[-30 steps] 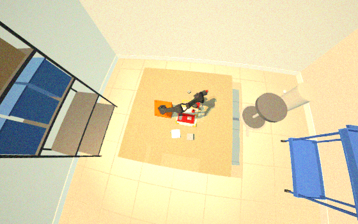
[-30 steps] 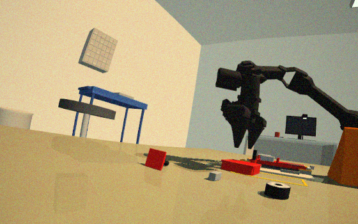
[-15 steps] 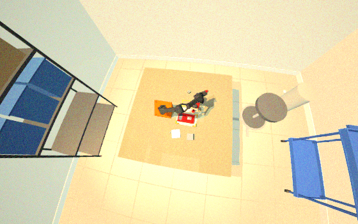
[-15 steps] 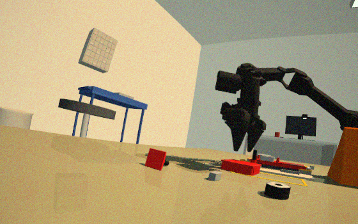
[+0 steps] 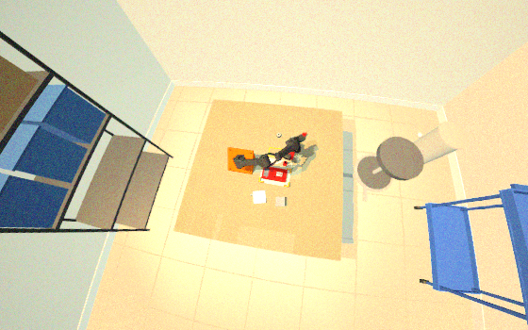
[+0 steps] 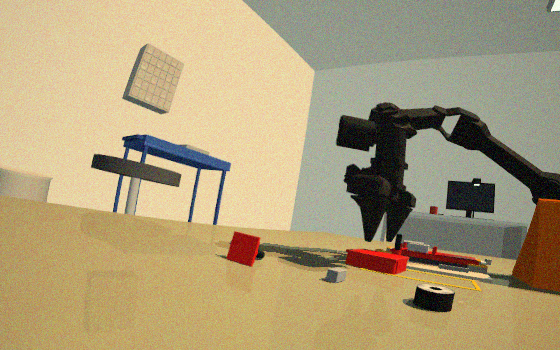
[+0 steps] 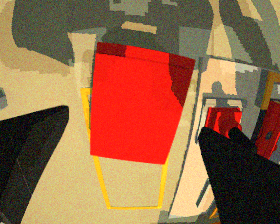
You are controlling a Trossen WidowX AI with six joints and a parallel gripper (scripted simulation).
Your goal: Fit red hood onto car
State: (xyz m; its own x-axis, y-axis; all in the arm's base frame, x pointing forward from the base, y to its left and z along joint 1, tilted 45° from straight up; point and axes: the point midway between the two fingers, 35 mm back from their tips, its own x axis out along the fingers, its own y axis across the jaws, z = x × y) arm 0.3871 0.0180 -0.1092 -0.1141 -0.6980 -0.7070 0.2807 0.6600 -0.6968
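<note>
My gripper tip is 3 cm above the red hood.
</note>
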